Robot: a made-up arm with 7 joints. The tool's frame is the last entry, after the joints.
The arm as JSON. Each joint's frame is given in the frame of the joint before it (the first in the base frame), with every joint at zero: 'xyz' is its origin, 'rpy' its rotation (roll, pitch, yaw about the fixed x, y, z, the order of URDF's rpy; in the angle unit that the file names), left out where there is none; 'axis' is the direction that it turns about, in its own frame. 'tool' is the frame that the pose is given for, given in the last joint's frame.
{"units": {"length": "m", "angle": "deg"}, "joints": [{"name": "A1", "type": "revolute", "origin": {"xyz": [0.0, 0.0, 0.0], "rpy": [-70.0, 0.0, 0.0]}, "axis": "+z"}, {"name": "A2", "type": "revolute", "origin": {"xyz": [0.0, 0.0, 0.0], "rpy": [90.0, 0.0, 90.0]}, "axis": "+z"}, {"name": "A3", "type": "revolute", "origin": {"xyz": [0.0, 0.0, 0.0], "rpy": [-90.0, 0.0, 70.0]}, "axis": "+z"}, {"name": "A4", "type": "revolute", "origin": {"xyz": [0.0, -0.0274, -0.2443], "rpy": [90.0, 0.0, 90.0]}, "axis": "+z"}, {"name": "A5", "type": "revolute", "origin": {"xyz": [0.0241, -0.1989, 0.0], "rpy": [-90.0, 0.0, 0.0]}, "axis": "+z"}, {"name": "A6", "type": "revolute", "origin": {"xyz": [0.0, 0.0, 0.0], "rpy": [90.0, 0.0, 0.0]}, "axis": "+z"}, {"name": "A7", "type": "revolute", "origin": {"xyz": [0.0, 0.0, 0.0], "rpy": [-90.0, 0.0, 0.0]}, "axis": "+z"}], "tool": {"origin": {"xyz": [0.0, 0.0, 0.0], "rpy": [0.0, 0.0, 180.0]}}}
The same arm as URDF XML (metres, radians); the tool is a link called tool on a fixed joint. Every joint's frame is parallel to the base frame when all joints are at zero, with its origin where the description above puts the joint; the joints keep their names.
<robot name="arm">
<link name="base"/>
<link name="link1"/>
<link name="link2"/>
<link name="link3"/>
<link name="link4"/>
<link name="link5"/>
<link name="link6"/>
<link name="link7"/>
<link name="tool"/>
<joint name="A1" type="continuous"><parent link="base"/><child link="link1"/><origin xyz="0 0 0" rpy="0 0 0"/><axis xyz="0 0.9397 0.342"/></joint>
<joint name="A2" type="continuous"><parent link="link1"/><child link="link2"/><origin xyz="0 0 0" rpy="0 0 0"/><axis xyz="1 0 0"/></joint>
<joint name="A3" type="continuous"><parent link="link2"/><child link="link3"/><origin xyz="0 0 0" rpy="0 0 0"/><axis xyz="0 0 1"/></joint>
<joint name="A4" type="continuous"><parent link="link3"/><child link="link4"/><origin xyz="0.0274 0 -0.2443" rpy="0 0 0"/><axis xyz="0 1 0"/></joint>
<joint name="A5" type="continuous"><parent link="link4"/><child link="link5"/><origin xyz="-0.0241 0 -0.1989" rpy="0 0 0"/><axis xyz="0 0 1"/></joint>
<joint name="A6" type="continuous"><parent link="link5"/><child link="link6"/><origin xyz="0 0 0" rpy="0 0 0"/><axis xyz="0 1 0"/></joint>
<joint name="A7" type="continuous"><parent link="link6"/><child link="link7"/><origin xyz="0 0 0" rpy="0 0 0"/><axis xyz="0 0 1"/></joint>
<joint name="tool_fixed" type="fixed"><parent link="link7"/><child link="tool"/><origin xyz="0 0 0" rpy="0 0 0"/></joint>
</robot>

